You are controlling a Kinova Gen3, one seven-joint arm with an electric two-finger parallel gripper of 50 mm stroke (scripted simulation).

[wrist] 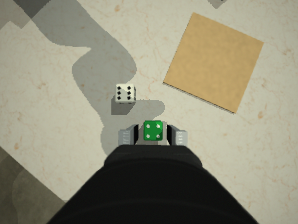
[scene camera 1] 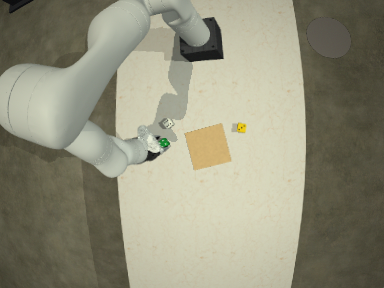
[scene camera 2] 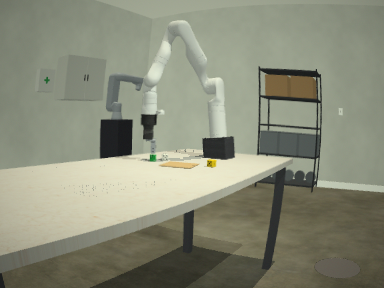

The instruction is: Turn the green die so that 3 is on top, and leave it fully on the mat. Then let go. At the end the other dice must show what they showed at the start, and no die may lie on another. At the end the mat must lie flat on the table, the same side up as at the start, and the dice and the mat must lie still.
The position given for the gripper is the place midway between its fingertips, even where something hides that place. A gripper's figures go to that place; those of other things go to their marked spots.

Scene:
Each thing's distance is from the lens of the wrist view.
gripper [wrist: 152, 131]: 19 cm
tan mat [wrist: 214, 62]: 26 cm

